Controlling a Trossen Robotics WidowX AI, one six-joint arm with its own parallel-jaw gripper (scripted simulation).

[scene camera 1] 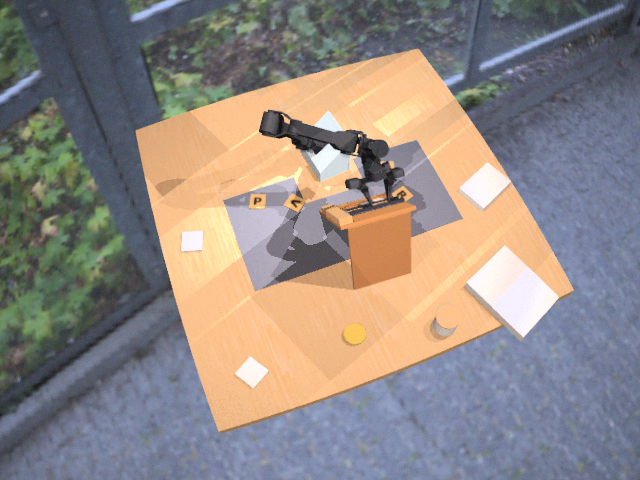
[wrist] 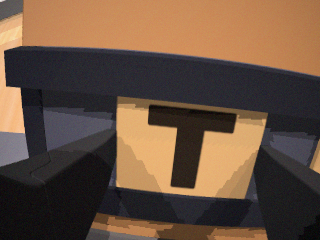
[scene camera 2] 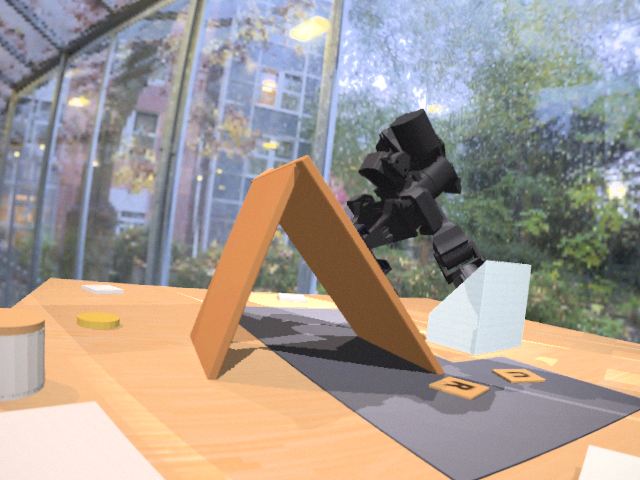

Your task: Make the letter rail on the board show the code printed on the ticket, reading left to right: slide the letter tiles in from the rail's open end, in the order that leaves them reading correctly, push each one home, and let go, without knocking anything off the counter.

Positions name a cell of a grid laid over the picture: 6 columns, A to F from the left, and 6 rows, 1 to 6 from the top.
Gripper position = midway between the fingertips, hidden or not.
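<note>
My gripper (scene camera 2: D4), an a-frame board (scene camera 2: C3), a grey mat (scene camera 2: E6). My gripper (scene camera 1: D3), the a-frame board (scene camera 1: D4), the grey mat (scene camera 1: C4). My gripper (wrist: D4), the a-frame board (wrist: B2).
</note>
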